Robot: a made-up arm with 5 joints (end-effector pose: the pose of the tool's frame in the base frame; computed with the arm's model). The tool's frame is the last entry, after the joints. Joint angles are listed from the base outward.
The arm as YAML. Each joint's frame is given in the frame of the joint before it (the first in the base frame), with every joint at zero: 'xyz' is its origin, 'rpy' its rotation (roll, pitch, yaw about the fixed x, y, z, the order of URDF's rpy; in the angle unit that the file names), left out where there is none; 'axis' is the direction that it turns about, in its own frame. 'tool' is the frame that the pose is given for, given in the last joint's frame.
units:
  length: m
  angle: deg
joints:
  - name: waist
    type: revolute
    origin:
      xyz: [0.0, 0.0, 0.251]
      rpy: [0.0, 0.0, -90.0]
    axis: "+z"
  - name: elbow
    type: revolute
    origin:
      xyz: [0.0, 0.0, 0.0]
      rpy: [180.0, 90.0, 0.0]
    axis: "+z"
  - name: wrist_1
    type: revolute
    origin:
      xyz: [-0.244, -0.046, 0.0]
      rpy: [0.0, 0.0, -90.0]
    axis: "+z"
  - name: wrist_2
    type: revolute
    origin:
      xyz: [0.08, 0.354, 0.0]
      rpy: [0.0, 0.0, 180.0]
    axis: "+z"
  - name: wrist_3
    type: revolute
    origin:
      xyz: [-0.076, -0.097, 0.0]
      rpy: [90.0, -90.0, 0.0]
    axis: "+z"
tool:
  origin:
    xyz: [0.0, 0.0, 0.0]
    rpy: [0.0, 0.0, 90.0]
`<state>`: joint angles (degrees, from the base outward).
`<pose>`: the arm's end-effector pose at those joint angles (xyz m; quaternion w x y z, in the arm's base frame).
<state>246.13 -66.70 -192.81 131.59 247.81</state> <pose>0.2180 0.4927 0.4951 0.8269 0.4390 -0.0064 -0.3515</pose>
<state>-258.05 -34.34 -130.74 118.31 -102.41</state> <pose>-0.0076 0.0361 0.8300 0.0016 -0.1937 0.8972 0.3969</pose>
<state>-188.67 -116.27 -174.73 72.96 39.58</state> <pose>0.6531 -0.0996 0.0123 0.9112 0.1332 0.2974 0.2519</pose>
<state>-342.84 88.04 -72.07 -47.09 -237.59</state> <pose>0.3250 0.1004 -0.1927 0.2517 -0.5848 0.7656 -0.0927</pose>
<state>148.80 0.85 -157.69 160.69 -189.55</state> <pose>-0.1579 0.0956 0.7493 0.0117 0.9817 -0.1877 0.0315</pose>
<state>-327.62 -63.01 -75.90 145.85 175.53</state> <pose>0.0334 0.0212 0.6166 0.0587 0.3155 -0.9470 0.0146</pose>
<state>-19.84 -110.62 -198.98 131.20 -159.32</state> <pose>-0.5076 0.1831 0.0199 0.9999 0.0048 0.0131 0.0073</pose>
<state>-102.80 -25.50 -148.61 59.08 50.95</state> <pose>0.0113 0.0498 0.9613 0.3688 0.1220 -0.5230 0.7586</pose>
